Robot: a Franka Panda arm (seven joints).
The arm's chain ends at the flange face. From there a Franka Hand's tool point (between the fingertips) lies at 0.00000 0.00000 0.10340 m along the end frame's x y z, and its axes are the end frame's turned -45 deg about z.
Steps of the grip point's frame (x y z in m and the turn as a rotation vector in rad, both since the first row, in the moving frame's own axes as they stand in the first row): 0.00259 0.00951 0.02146 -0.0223 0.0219 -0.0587; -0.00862 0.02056 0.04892 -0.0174 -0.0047 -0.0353; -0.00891 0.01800 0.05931 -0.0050 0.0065 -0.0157; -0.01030 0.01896 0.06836 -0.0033 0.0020 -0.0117; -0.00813 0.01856 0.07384 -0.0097 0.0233 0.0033; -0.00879 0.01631 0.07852 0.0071 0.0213 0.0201; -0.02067 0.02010 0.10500 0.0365 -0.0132 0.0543
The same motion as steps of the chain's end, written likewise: 0.00533 0.00496 0.02151 -0.0003 0.0313 -0.0587; 0.00749 0.01903 0.04894 -0.0156 0.0090 -0.0353; 0.00559 0.01914 0.05931 0.0011 0.0081 -0.0157; 0.00574 0.02060 0.06836 -0.0009 0.0037 -0.0117; 0.00496 0.01986 0.07387 0.0096 0.0233 0.0033; 0.00426 0.01981 0.07855 0.0201 0.0100 0.0201; 0.00318 0.03063 0.10508 0.0165 -0.0351 0.0543
